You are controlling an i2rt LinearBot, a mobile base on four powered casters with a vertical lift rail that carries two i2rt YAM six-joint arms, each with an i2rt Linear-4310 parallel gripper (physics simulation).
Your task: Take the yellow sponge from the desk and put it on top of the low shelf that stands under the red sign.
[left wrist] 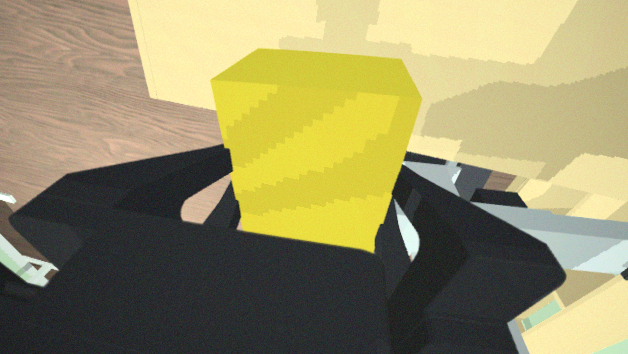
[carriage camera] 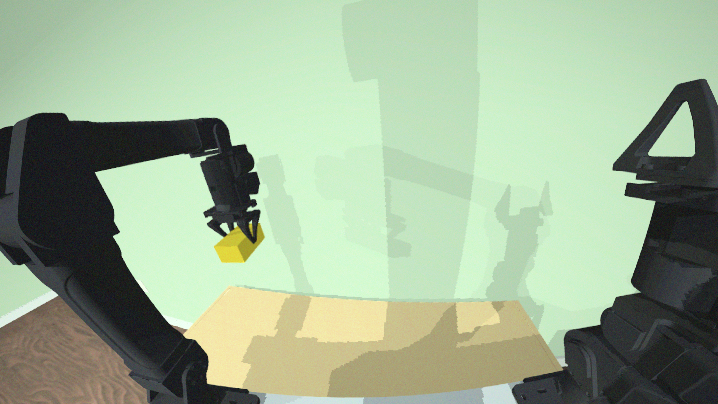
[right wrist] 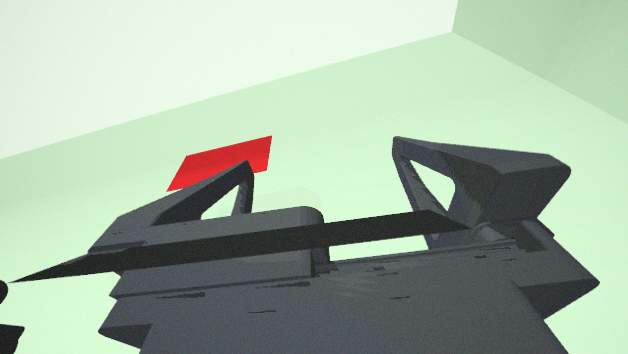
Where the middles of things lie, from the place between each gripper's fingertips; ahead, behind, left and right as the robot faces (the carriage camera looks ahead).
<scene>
Now: right hand 22 cm short of the yellow sponge (carriage camera: 235,247), 63 cm to the right of it and 25 cm above it.
Right now the yellow sponge is 10 mm behind my left hand and 10 mm above it.
</scene>
